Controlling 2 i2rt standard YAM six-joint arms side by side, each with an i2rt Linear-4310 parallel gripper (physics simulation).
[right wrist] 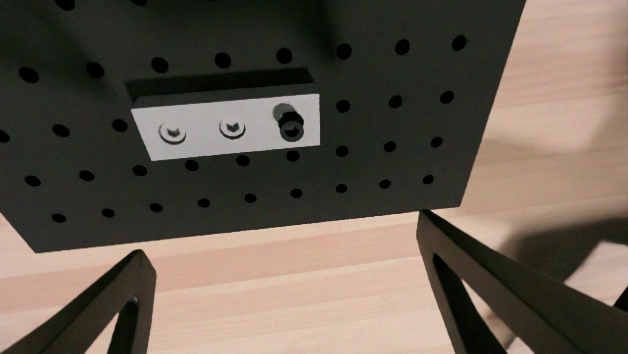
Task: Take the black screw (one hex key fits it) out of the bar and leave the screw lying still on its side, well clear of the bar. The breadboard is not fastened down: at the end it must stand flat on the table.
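Places are measured from the left arm's base along level axes (x ahead, y left, z up), in centimetres.
Pixels of known places: right gripper, between the fingertips: (285, 241).
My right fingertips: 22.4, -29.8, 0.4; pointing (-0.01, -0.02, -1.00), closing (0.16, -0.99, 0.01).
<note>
Ahead of a thing's pixels: the offset from my right fingertips to its top centre, as dx, dy, dz. "*": to the spot under its first point. Level surfaces: height alone.
The black screw {+1.9, -0.5, -4.2} (291, 128) stands in the right end of the light grey bar {+1.5, +3.3, -5.0} (202, 116), with its socket head raised above the bar's face. The bar lies on the dark breadboard {* +3.6, -4.9, -6.2} (390, 75), which has rows of holes. My right gripper (285, 241) is open, its two fingers wide apart at the bottom of the view, near the breadboard's lower edge, with no object seen between them. The hex key does not show in this view. My left gripper does not show. Whether the breadboard is flat on the table cannot be told for sure.
Two silver screws (172, 133) (232, 128) sit low in the same bar, left of the black one. The light wooden table {dz -8.7} (285, 285) shows below and to the right of the breadboard. A pale object (600, 270), partly hidden by a finger, and dark shadows are at the lower right.
</note>
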